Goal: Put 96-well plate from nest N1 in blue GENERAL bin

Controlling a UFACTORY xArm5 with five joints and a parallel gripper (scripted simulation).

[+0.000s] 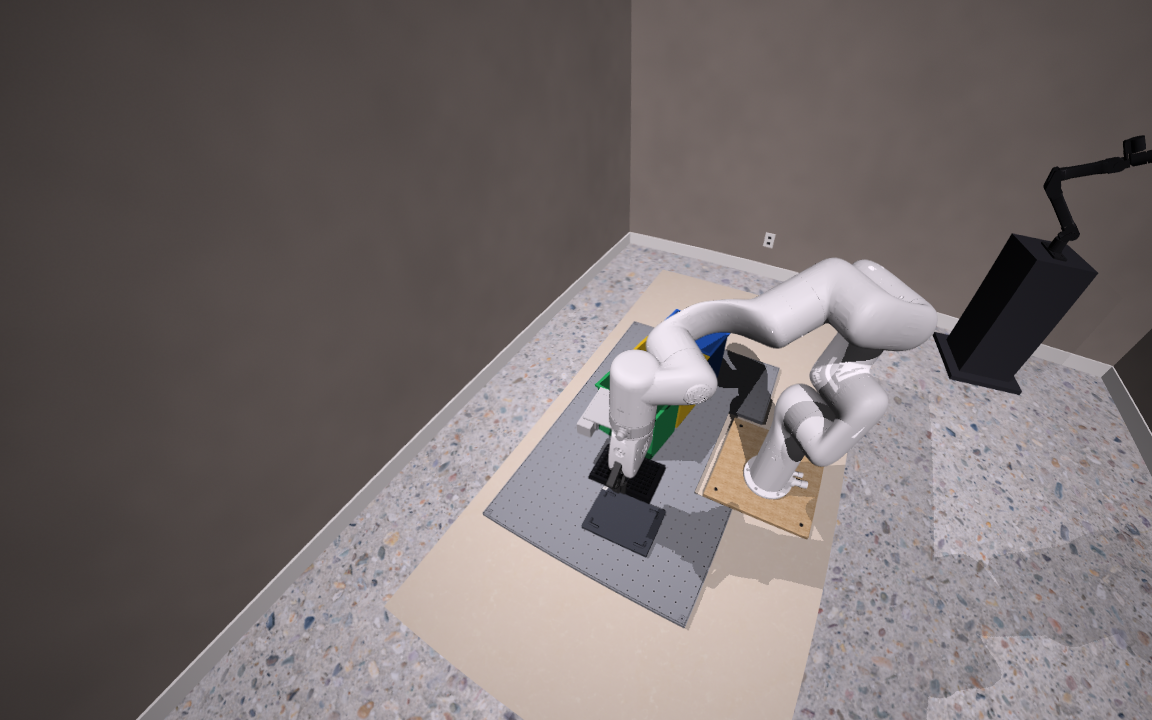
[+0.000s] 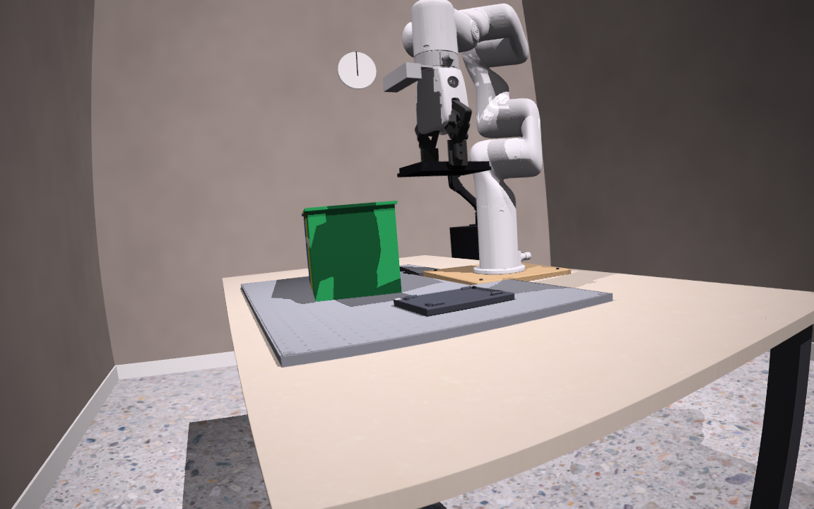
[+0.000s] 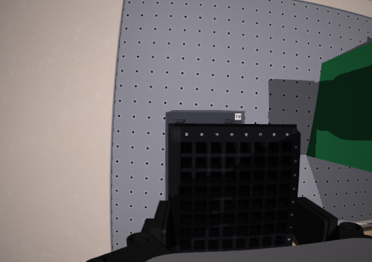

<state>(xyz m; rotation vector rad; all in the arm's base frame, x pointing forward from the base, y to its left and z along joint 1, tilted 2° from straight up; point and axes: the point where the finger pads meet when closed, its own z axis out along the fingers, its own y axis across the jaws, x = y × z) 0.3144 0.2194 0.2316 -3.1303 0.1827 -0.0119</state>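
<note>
Now: hand 4 cm past the blue bin, 52 cm to the left of it and 14 cm above it. Round my hand: black 96-well plate 1 cm below; then green bin 5 cm ahead, 27 cm to the right, 14 cm below; then dark plate nest 22 cm below.
</note>
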